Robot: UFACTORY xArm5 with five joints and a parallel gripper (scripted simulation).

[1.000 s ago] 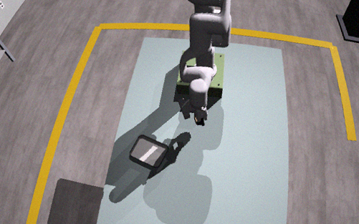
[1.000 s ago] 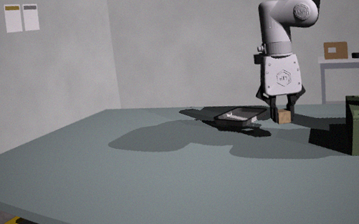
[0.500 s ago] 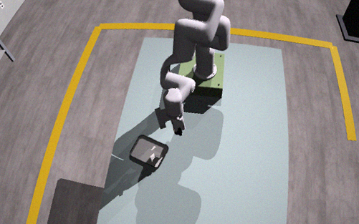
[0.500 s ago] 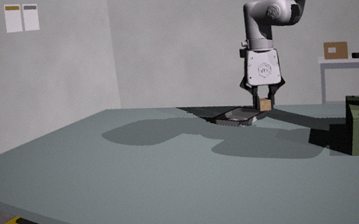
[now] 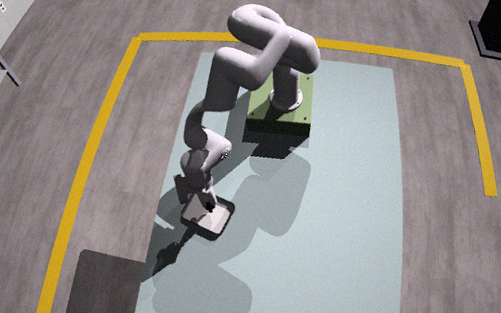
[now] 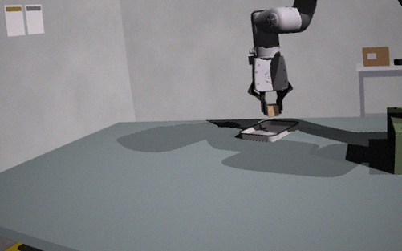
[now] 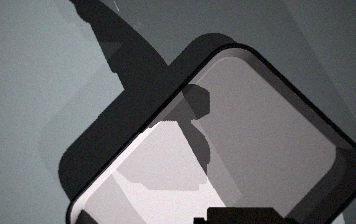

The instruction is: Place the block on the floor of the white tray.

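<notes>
The white tray is 7 cm below my hand, 1 cm to the right of it and 1 cm ahead of it. From my hand the other things lie so: tan wooden block 1 cm below.
</notes>
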